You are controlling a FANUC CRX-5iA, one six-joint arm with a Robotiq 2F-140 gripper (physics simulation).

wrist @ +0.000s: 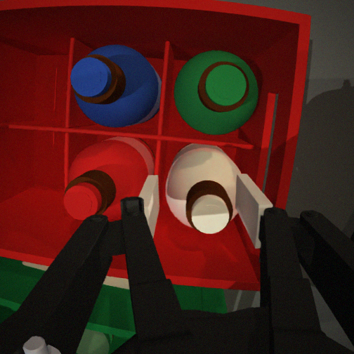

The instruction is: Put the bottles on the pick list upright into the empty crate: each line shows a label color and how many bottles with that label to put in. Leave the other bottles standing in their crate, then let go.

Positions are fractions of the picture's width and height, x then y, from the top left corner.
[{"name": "my gripper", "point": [0.56, 0.54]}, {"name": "white bottle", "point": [0.57, 0.53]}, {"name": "red bottle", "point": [0.29, 0.49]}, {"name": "green bottle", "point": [0.61, 0.26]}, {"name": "red panel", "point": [0.72, 0.37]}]
